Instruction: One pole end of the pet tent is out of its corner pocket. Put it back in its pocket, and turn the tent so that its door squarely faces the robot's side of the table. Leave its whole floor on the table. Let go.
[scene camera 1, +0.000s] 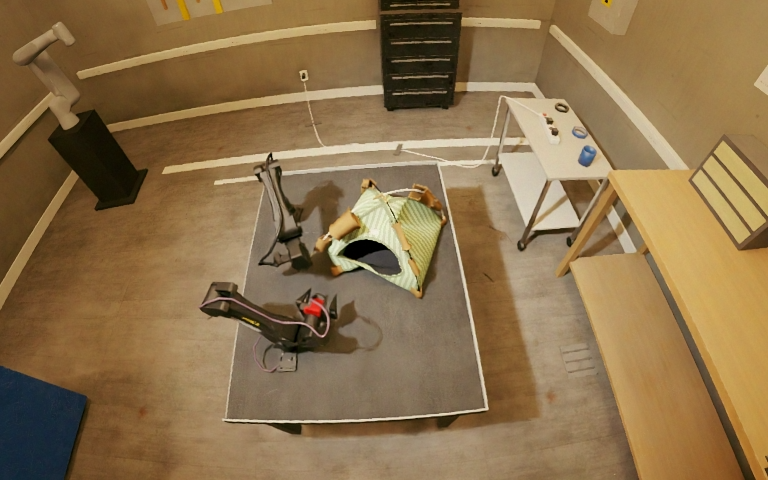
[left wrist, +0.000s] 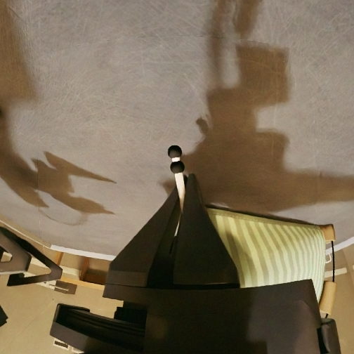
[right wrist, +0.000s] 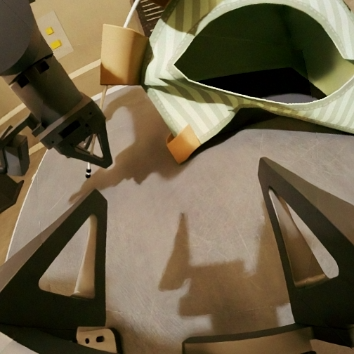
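Note:
The green-striped tent (scene camera 1: 427, 240) (left wrist: 270, 245) (right wrist: 192, 107) stands on the table, its dark door (scene camera 1: 370, 257) (right wrist: 250, 60) facing mostly toward the bottom of the scene picture. The empty orange corner pocket (scene camera 1: 336, 271) (right wrist: 183, 144) rests low at the door's left corner. The loose white pole (left wrist: 179, 184) (right wrist: 104, 98) runs down from a tan sleeve (scene camera 1: 344, 225) (right wrist: 122, 55), its black-beaded end apart from the pocket. My left gripper (scene camera 1: 307, 262) (left wrist: 189, 179) (right wrist: 108, 164) is shut on this pole just above the beads. My right gripper (scene camera 1: 320, 297) (right wrist: 173, 181) is open and empty, below the tent in the scene view.
The grey table (scene camera 1: 407, 362) has a white edge. Both arms stand along its left side in the scene view. A white cart (scene camera 1: 557, 164) with a power strip and a blue cup stands beyond the table at the upper right. A wooden bench (scene camera 1: 623, 339) is at the right.

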